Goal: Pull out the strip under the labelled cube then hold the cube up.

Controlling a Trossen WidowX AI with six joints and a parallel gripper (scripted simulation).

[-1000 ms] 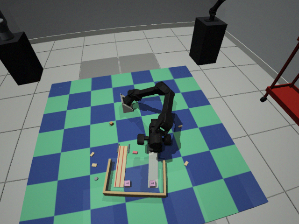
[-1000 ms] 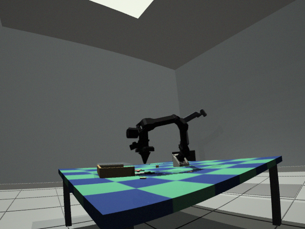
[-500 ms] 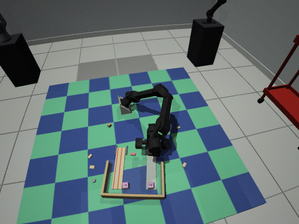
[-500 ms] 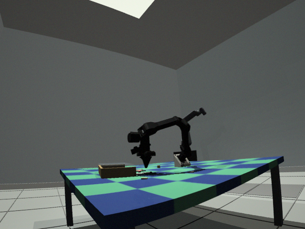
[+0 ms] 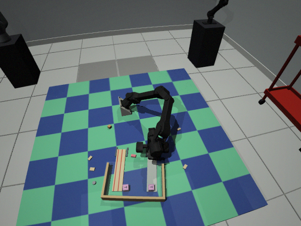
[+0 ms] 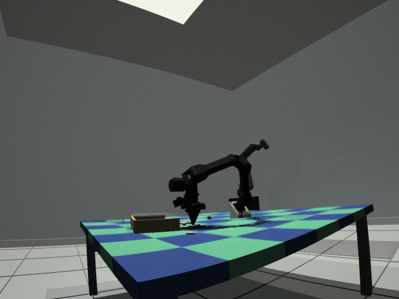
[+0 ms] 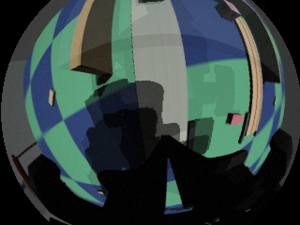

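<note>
My gripper tip is now 110 mm to the left of the red block, 20 mm past it and 10 mm above it. From my gripper tip the other things lie so: grey disc: 360 mm to the right, 80 mm ahead, 10 mm below.
</note>
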